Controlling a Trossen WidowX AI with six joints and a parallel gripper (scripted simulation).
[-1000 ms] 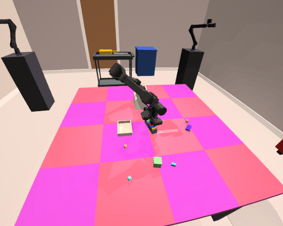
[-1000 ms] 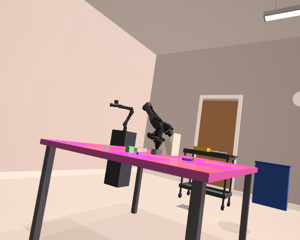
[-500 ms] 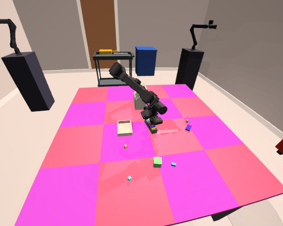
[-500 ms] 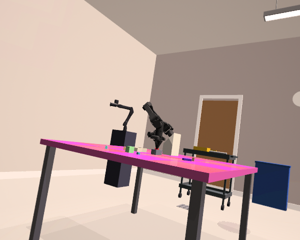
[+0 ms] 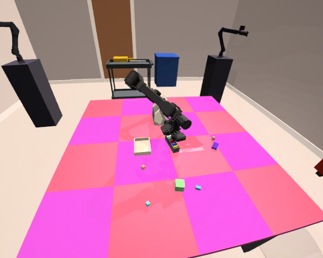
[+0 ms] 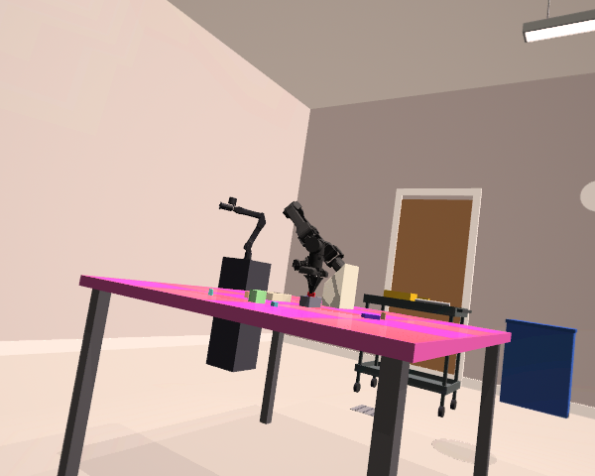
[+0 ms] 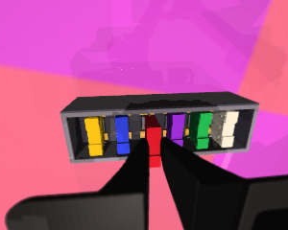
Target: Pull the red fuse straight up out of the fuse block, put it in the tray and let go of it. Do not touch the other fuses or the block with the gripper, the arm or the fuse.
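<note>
My gripper tip is 20 mm past the purple fuse and 30 mm above it. The rest, counted from my gripper tip: blue fuse: 20 mm ahead, 30 mm below; red fuse: 10 mm below; green fuse: 40 mm behind, 10 mm to the right, 30 mm below.
</note>
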